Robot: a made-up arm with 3 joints. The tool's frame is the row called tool. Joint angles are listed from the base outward. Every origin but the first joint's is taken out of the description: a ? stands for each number. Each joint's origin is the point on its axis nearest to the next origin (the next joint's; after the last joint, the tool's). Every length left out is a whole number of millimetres.
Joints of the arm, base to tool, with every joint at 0 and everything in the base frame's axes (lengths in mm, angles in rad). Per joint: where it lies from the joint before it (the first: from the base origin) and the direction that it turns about. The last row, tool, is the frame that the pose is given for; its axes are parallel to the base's.
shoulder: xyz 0 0 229 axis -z
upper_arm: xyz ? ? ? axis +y
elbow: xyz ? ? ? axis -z
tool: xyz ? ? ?
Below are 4 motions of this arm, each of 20 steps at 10 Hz.
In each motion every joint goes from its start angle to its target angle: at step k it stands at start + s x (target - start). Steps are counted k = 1, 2, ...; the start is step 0. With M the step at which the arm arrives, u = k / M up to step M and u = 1 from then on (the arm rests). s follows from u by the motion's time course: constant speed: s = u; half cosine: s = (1 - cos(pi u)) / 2; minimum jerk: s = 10 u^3 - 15 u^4 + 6 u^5.
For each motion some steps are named. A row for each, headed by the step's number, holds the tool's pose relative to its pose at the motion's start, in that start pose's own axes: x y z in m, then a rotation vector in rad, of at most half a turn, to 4 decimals.
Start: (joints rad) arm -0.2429 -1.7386 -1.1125
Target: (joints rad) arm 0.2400 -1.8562 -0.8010
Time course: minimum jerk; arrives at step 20
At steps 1, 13, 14, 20:
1: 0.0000 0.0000 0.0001 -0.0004 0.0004 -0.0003
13: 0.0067 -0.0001 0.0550 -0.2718 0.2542 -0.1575
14: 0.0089 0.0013 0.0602 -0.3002 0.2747 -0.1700
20: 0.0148 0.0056 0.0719 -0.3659 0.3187 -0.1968

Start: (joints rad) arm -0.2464 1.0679 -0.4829
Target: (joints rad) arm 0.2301 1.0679 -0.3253
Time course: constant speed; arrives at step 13
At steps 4, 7, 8, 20:
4: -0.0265 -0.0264 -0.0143 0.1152 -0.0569 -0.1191
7: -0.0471 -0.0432 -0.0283 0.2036 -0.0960 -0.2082
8: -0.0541 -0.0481 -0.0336 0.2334 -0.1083 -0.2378
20: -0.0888 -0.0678 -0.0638 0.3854 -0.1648 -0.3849

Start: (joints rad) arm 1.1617 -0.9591 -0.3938
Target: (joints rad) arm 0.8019 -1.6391 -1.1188
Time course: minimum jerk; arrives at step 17
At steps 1, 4, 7, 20:
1: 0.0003 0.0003 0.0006 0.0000 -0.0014 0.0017
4: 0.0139 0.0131 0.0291 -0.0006 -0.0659 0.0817
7: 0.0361 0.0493 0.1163 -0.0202 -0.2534 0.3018
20: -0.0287 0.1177 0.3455 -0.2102 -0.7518 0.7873

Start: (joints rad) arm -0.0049 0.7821 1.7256
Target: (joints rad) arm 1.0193 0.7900 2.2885
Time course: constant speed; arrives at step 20
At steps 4, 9, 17, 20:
4: 0.0178 -0.0156 -0.0125 -0.0319 0.1412 -0.2576
9: 0.0333 -0.0330 -0.0274 -0.0946 0.3146 -0.5774
17: 0.0502 -0.0532 -0.0482 -0.2506 0.5859 -1.0781
20: 0.0564 -0.0586 -0.0556 -0.3281 0.6858 -1.2602

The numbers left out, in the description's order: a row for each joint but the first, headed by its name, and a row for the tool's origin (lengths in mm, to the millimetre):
upper_arm: -4 -23 0
elbow: 397 0 -40
tool: 79 -117 0

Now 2 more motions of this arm.
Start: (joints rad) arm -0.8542 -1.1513 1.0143
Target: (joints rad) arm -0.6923 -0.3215 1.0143
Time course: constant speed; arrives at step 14
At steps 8, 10, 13, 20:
8: -0.0109 -0.0662 -0.1366 -0.4414 0.1875 -0.0570
10: -0.0176 -0.0929 -0.1649 -0.5495 0.2375 -0.0770
13: -0.0310 -0.1391 -0.2010 -0.7094 0.3155 -0.1111
20: -0.0365 -0.1558 -0.2111 -0.7621 0.3423 -0.1235

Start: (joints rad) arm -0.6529 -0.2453 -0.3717
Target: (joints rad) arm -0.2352 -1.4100 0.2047
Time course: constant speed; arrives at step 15
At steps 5, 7, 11, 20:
5: -0.0840 -0.0506 0.1958 -0.1634 -0.3580 -0.3165
7: -0.1344 -0.0515 0.2658 -0.2237 -0.5071 -0.4337
11: -0.2510 -0.0178 0.3814 -0.3347 -0.8179 -0.6423
20: -0.3720 0.0583 0.4555 -0.4316 -1.1467 -0.8034

